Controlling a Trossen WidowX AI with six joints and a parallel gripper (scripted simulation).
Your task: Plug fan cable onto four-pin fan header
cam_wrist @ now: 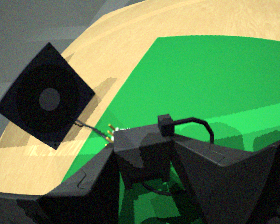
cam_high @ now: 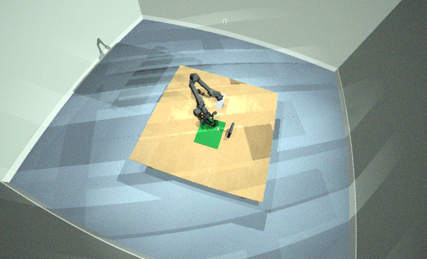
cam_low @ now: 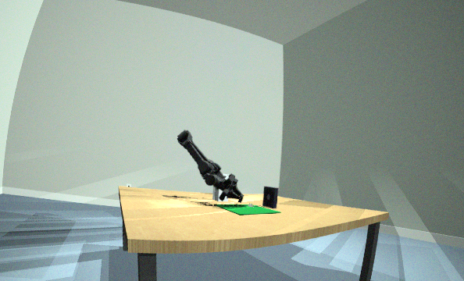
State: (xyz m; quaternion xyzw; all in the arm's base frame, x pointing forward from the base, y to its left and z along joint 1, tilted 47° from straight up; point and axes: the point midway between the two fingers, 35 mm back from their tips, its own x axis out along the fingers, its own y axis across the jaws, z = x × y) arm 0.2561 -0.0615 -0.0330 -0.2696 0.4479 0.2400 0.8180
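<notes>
Now: gripper tip 6 cm short of the green board and 7 cm above it. Round my gripper tip: black fan (18 cm to the left); fan cable plug (1 cm behind, 1 cm below).
</notes>
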